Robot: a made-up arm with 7 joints.
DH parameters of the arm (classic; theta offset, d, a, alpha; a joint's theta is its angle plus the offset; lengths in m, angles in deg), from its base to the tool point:
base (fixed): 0 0 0 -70
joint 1: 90 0 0 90
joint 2: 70 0 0 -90
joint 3: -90 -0.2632 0.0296 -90
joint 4: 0 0 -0.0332 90
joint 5: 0 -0.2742 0 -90
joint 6: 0 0 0 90
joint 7: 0 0 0 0
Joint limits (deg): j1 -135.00..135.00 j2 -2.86..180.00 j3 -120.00..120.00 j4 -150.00..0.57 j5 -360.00..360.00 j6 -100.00..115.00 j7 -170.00..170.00
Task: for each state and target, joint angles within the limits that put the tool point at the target. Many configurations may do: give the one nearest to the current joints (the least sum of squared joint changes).
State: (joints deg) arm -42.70 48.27 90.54 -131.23 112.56 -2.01 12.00
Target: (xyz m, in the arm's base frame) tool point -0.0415 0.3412 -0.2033
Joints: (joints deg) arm -21.81 17.03 120.00 -98.21 112.56 -2.01 12.00
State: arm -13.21 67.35 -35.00 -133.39 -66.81 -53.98 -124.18
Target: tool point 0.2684 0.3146 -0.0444
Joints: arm -9.46 109.34 -38.07 -92.87 -66.81 -53.98 -124.18
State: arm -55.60 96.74 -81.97 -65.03 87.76 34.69 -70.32
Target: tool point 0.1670 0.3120 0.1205
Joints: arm -64.56 139.18 -75.12 -105.94 87.76 34.69 -70.32
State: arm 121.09 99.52 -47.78 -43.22 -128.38 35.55 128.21
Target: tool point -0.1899 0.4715 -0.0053
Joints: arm 99.94 105.00 -31.26 -53.39 -128.38 35.55 128.21
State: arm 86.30 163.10 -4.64 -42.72 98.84 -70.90 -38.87
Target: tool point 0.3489 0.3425 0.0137
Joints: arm 62.60 157.67 -14.42 -63.96 98.84 -70.90 -38.87
